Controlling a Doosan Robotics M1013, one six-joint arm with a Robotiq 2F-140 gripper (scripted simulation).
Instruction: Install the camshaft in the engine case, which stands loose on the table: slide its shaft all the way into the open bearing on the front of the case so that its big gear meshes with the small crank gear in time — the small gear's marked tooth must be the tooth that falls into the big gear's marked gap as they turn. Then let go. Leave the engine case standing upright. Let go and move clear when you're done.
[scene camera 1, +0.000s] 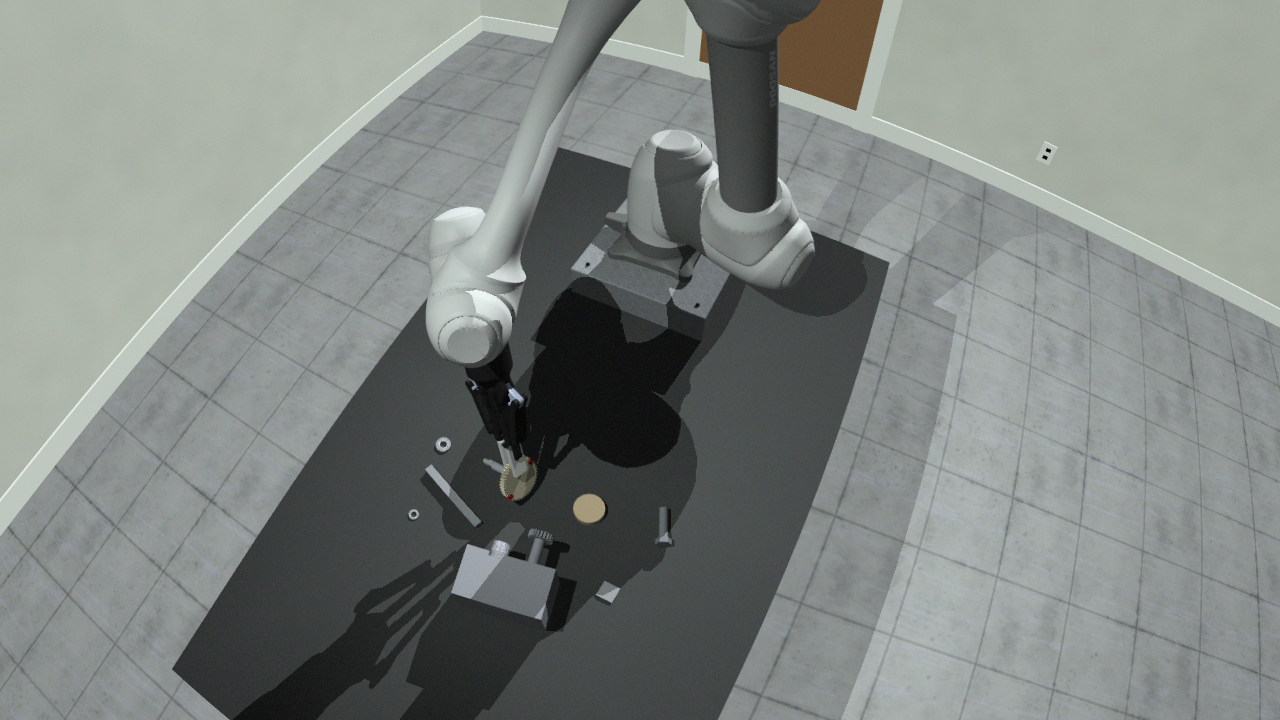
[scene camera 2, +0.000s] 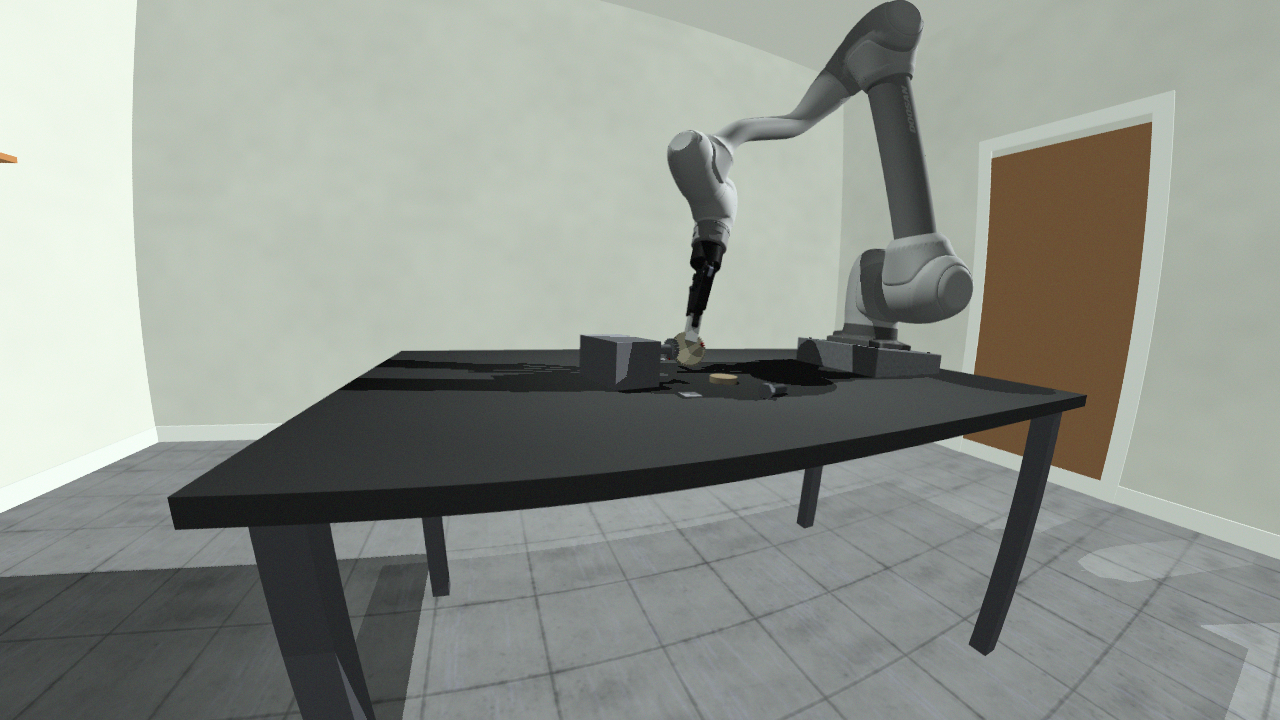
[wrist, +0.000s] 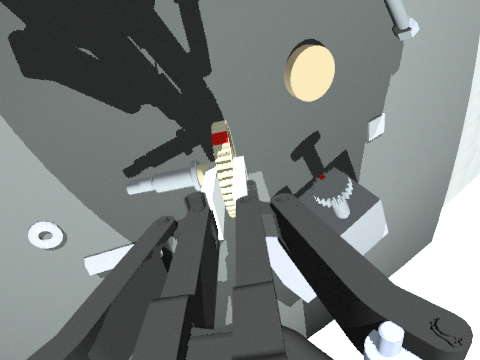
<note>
The pictures show: the gripper, a grey engine case, a grey flat bar, a tan disc and a camshaft.
The gripper shows as well in scene camera 2 and in the wrist view.
</note>
